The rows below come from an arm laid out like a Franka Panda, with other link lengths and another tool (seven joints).
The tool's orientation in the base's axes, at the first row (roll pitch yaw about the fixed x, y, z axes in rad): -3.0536, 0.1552, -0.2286
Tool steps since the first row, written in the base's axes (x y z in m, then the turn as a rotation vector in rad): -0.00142, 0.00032, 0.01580, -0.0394, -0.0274, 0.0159; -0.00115, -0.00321, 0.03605, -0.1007, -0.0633, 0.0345; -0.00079, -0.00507, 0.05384, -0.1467, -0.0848, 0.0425; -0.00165, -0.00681, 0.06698, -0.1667, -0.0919, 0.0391
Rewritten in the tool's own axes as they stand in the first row. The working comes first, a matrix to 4 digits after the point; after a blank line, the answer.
The tool's axes in the first row as the columns of a matrix, in the base's axes (used below as rounded here):
0.9623, -0.2390, -0.1301
-0.2239, -0.9671, 0.1205
-0.1546, -0.0868, -0.9842

-0.00388, -0.00134, -0.01533, -0.0342, 0.0345, -0.0138; -0.00596, 0.00025, -0.03572, -0.0881, 0.0823, -0.0285; -0.00795, 0.00042, -0.05350, -0.1288, 0.1134, -0.0330; -0.01042, 0.00117, -0.06653, -0.1459, 0.1253, -0.0279
